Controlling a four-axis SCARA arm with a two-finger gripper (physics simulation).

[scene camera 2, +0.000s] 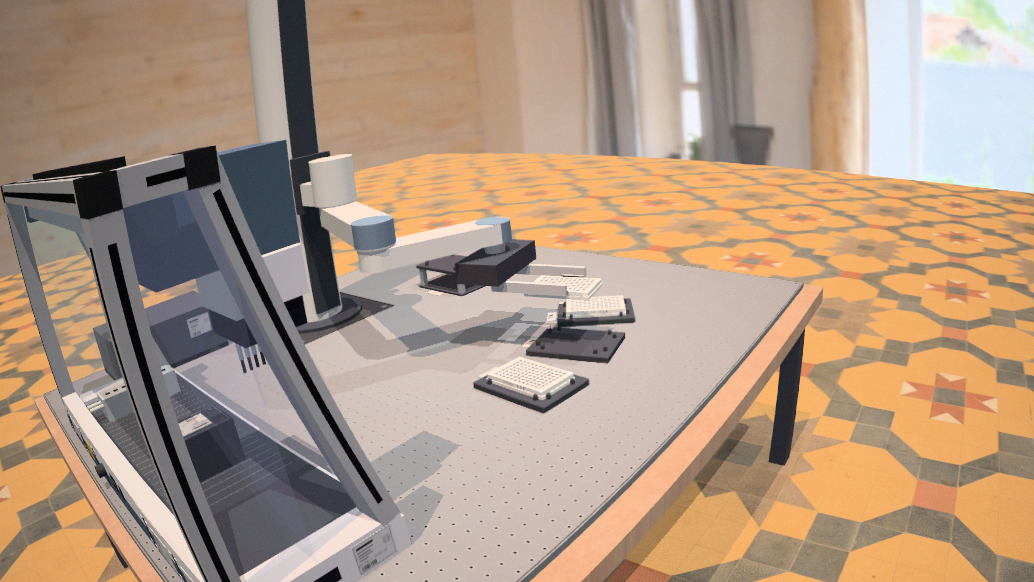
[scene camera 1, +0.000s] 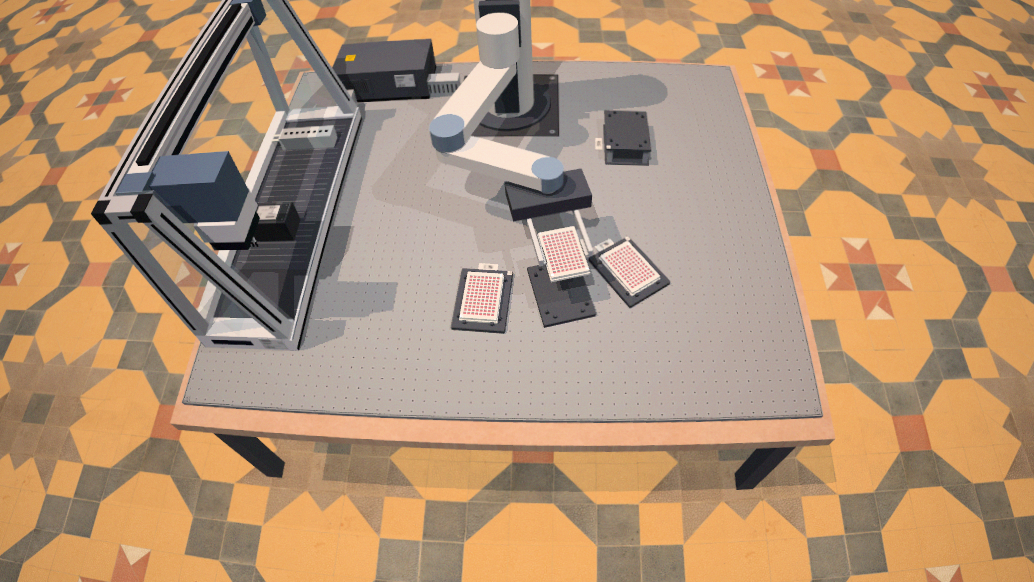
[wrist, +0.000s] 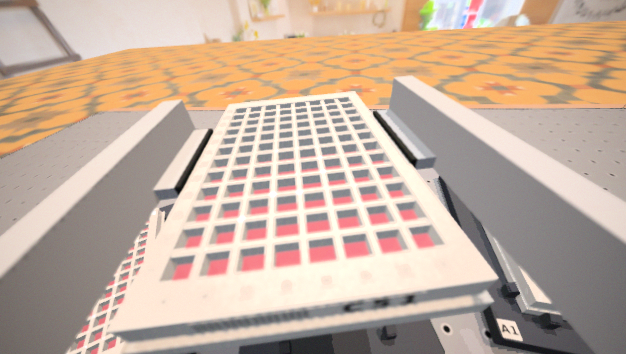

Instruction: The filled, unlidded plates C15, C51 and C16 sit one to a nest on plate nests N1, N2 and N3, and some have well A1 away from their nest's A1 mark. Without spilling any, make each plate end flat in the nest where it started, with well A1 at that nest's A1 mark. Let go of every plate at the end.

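My gripper (scene camera 1: pixel 565 254) (scene camera 2: pixel 575 282) (wrist: pixel 292 108) is shut on plate C51 (scene camera 1: pixel 562 249) (scene camera 2: pixel 576 286) (wrist: pixel 300 190) and holds it level, raised above the bare middle nest (scene camera 1: pixel 562 312) (scene camera 2: pixel 575 344). The plate's red-filled wells show in the wrist view, with the C51 label facing the camera. One plate (scene camera 1: pixel 481 296) (scene camera 2: pixel 531 375) sits on the left nest (scene camera 1: pixel 481 326); another plate (scene camera 1: pixel 631 266) (scene camera 2: pixel 596 307) (wrist: pixel 115 300) sits on the right nest (scene camera 1: pixel 640 297). Their labels and all well A1 letters are unreadable. An A1 mark (wrist: pixel 509 330) shows on the left nest; the middle nest's mark is hidden.
A raised dark stand (scene camera 1: pixel 626 130) (scene camera 2: pixel 437 265) is near the arm's base, at the back right in scene camera 1. A framed liquid handler (scene camera 1: pixel 330 231) (scene camera 2: pixel 303 390) stands on the left. A dark box (scene camera 1: pixel 387 68) stands at the back. The side nests are close to the middle one.
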